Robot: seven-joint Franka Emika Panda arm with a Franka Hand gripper.
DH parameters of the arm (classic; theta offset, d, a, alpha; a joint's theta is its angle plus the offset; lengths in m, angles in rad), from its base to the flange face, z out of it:
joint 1: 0 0.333 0 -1.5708
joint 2: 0 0 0 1.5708
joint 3: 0 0.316 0.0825 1.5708
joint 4: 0 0 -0.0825 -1.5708
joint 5: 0 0.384 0 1.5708
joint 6: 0 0 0.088 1.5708
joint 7: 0 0.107 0 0
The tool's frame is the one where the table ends.
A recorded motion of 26 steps. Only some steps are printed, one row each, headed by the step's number.
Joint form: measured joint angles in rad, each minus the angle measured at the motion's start. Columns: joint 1, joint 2, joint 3, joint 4, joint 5, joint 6, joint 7.
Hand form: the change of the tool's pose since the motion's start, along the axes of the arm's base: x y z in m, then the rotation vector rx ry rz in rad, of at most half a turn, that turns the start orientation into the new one. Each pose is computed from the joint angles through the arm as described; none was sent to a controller.
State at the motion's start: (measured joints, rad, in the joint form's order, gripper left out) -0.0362 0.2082 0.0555 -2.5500 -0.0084 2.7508 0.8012
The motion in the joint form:
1: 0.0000 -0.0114 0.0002 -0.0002 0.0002 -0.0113 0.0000
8: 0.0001 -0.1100 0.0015 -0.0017 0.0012 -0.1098 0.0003
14: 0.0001 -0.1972 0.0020 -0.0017 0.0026 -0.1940 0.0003
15: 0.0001 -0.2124 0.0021 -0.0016 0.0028 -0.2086 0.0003
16: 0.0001 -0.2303 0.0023 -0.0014 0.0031 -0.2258 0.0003
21: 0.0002 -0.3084 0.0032 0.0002 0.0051 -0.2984 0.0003
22: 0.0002 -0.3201 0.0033 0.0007 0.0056 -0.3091 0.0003
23: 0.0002 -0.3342 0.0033 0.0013 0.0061 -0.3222 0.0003
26: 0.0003 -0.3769 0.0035 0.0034 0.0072 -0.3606 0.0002
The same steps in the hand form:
1: 0.0003 0.0000 0.0041 -0.0006 0.0001 0.0001
8: 0.0007 0.0000 0.0398 -0.0062 0.0015 0.0008
14: -0.0010 -0.0004 0.0719 -0.0108 -0.0014 0.0001
15: -0.0015 -0.0004 0.0775 -0.0116 -0.0021 -0.0001
16: -0.0022 -0.0004 0.0842 -0.0126 -0.0030 -0.0002
21: -0.0061 -0.0003 0.1134 -0.0160 -0.0100 -0.0012
22: -0.0068 -0.0003 0.1179 -0.0164 -0.0115 -0.0016
23: -0.0077 -0.0003 0.1233 -0.0169 -0.0131 -0.0021
26: -0.0107 -0.0003 0.1397 -0.0186 -0.0195 -0.0029

